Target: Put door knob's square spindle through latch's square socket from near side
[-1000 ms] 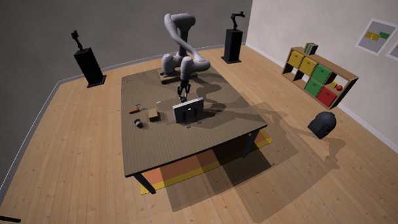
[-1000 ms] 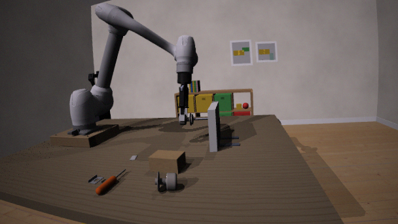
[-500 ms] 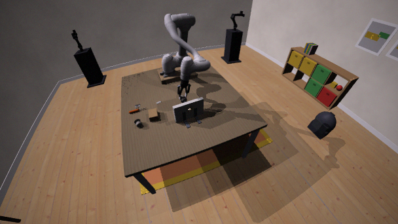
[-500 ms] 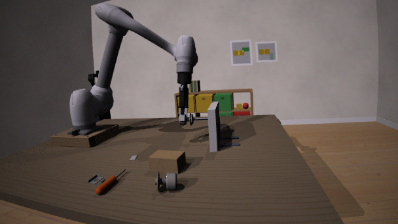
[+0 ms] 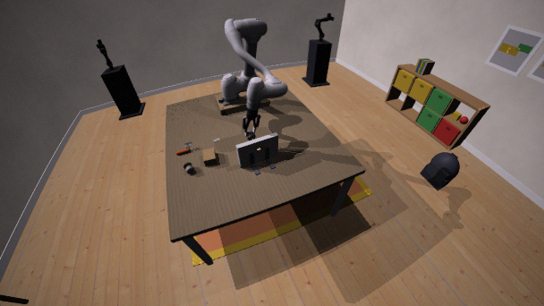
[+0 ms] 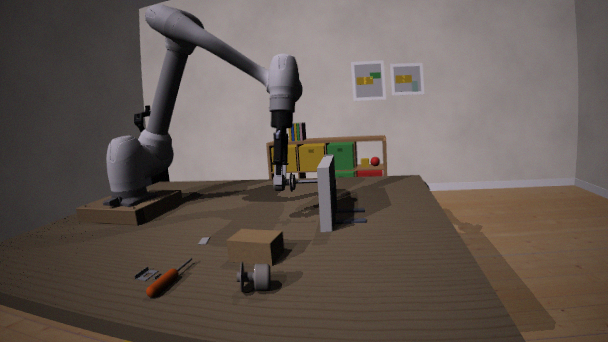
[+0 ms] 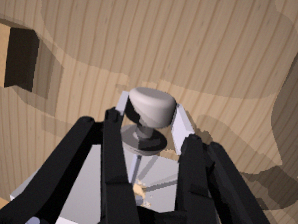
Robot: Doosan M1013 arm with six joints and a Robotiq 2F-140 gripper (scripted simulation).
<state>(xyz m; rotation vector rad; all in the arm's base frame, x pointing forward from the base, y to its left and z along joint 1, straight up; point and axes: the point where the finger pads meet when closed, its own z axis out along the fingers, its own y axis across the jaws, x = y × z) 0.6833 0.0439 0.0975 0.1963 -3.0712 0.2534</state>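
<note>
Now: the grey door panel 16 cm ahead of my hand, 4 cm below it and 2 cm to the left of it. Also, from my hand: metal plate: 26 cm to the right, 17 cm behind, 15 cm below; wooden block: 34 cm to the right, 12 cm below, 4 cm ahead; screwdriver: 50 cm to the right, 14 cm below, 11 cm behind.
</note>
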